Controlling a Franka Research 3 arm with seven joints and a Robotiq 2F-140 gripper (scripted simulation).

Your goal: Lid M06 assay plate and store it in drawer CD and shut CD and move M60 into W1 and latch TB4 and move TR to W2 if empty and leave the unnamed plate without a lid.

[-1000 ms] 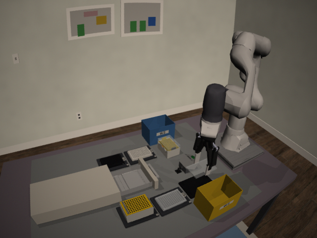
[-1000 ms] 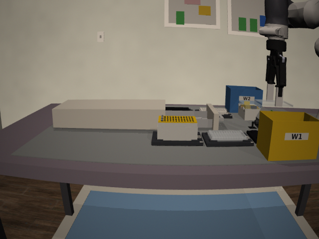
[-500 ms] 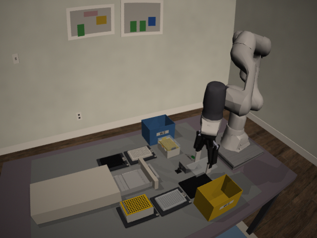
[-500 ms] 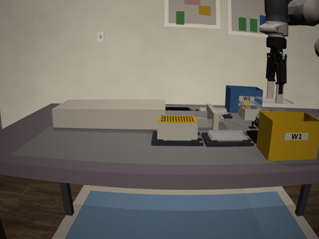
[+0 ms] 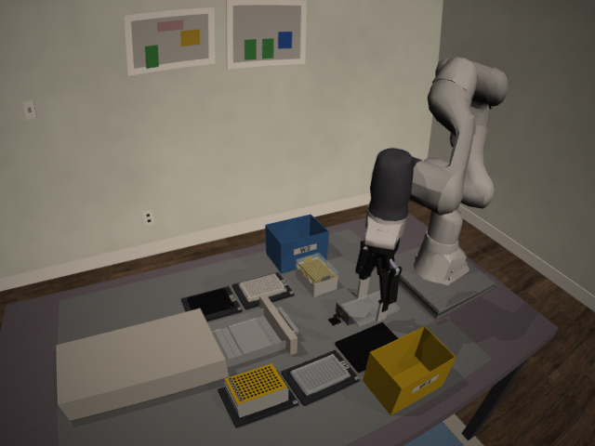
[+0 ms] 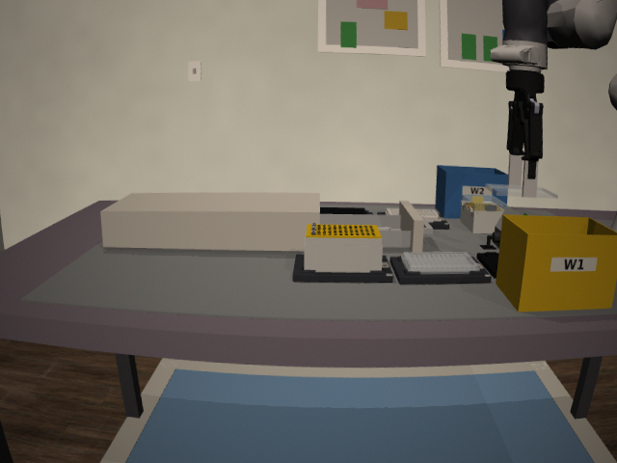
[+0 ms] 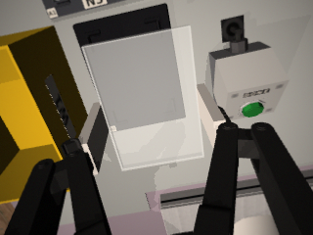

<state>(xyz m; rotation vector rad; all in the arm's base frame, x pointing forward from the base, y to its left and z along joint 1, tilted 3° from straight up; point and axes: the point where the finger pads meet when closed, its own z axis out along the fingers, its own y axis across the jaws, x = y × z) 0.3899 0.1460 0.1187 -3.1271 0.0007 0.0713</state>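
Right now my hand is 17 cm short of the white plate, 33 cm to the left of it and 15 cm above it. Also, from my hand: green key DONE: 7 cm behind, 12 cm to the right, 10 cm below; then black nest: 1 cm behind, 2 cm to the left, 16 cm below; then yellow bin W1: 2 cm behind, 18 cm to the left, 13 cm below.
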